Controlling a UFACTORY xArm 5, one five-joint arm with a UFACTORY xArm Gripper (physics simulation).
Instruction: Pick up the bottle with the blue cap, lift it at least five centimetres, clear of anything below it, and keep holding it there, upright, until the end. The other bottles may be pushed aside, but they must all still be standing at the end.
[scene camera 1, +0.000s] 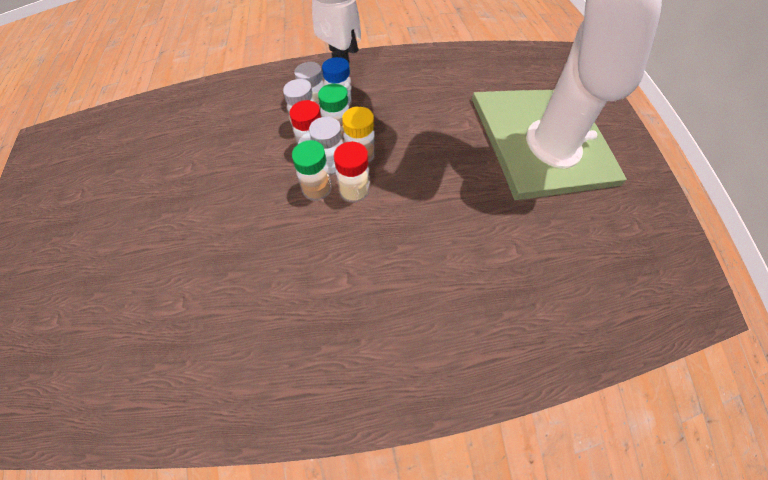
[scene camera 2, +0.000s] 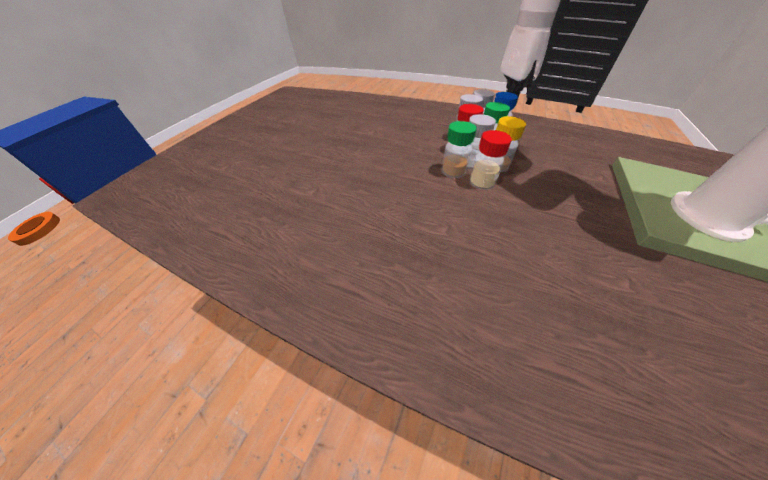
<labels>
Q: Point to my gripper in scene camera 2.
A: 508, 105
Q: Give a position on a yellow-capped bottle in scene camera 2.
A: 513, 126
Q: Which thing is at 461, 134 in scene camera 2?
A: A green-capped bottle.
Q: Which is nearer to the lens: the red-capped bottle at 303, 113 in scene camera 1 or the green-capped bottle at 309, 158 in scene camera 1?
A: The green-capped bottle.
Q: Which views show the yellow-capped bottle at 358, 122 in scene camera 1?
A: Scene camera 1 and scene camera 2: all of them.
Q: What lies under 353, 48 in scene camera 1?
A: My gripper.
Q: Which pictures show the green-capped bottle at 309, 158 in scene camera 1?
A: Scene camera 1 and scene camera 2: all of them.
</labels>
